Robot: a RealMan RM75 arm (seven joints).
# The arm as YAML. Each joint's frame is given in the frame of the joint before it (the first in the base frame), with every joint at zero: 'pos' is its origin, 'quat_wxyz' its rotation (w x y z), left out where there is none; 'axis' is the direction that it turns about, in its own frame. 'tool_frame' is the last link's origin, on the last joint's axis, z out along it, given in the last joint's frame.
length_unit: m
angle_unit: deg
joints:
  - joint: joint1
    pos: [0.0, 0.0, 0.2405]
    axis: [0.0, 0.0, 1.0]
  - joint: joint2
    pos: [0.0, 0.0, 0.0]
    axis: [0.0, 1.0, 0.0]
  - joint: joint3
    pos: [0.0, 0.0, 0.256]
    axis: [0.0, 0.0, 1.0]
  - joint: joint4
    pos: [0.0, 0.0, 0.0]
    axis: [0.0, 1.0, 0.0]
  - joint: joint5
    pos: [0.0, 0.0, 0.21]
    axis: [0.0, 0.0, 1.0]
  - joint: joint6
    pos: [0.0, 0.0, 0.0]
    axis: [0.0, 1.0, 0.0]
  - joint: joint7
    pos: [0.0, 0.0, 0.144]
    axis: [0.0, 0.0, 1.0]
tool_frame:
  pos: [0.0, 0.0, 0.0]
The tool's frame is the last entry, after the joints.
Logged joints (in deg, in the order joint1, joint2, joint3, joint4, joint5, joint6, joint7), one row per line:
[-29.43, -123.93, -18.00, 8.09, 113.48, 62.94, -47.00]
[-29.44, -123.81, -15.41, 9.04, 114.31, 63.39, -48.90]
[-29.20, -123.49, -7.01, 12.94, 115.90, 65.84, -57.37]
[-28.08, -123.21, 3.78, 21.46, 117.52, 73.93, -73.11]
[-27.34, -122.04, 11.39, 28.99, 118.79, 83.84, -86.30]
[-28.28, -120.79, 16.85, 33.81, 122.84, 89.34, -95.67]
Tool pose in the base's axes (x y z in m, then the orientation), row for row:
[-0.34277, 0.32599, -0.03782, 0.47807, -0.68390, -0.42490, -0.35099]
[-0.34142, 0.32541, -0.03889, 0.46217, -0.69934, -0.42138, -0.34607]
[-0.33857, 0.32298, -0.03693, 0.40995, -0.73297, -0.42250, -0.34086]
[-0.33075, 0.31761, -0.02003, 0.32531, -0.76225, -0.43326, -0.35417]
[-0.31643, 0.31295, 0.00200, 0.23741, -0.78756, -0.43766, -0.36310]
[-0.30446, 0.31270, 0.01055, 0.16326, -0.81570, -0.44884, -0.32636]
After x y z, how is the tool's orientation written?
As a quaternion, w x y z.
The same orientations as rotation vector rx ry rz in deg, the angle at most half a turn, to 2 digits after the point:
[-95.68, -59.45, -49.10]
[-98.53, -59.37, -48.76]
[-105.75, -60.96, -49.18]
[-114.49, -65.08, -53.20]
[-123.66, -68.72, -57.01]
[-133.29, -73.34, -53.33]

